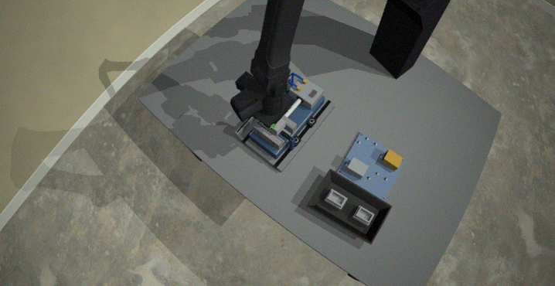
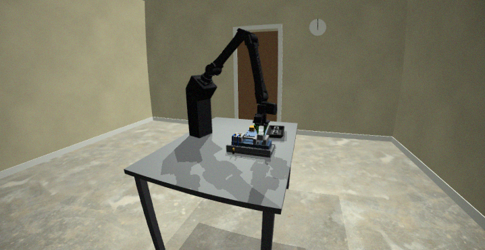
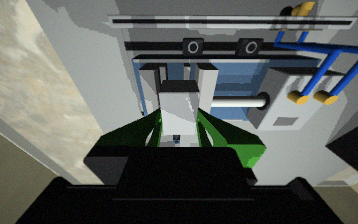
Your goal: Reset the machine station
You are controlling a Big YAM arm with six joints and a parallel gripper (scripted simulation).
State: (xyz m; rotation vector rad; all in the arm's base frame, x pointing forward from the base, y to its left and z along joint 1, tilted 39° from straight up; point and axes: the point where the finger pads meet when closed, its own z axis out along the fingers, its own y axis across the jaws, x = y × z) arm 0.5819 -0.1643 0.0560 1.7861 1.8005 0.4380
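Right now my hand is 30 mm short of the fixed jaw and 40 mm above it. Also, from my hand: moving jaw 30 mm behind, 10 mm to the left, 40 mm below; blue infeed plate 100 mm behind, 330 mm to the left, 120 mm below; white rod 80 mm behind, 10 mm to the left, 40 mm below.
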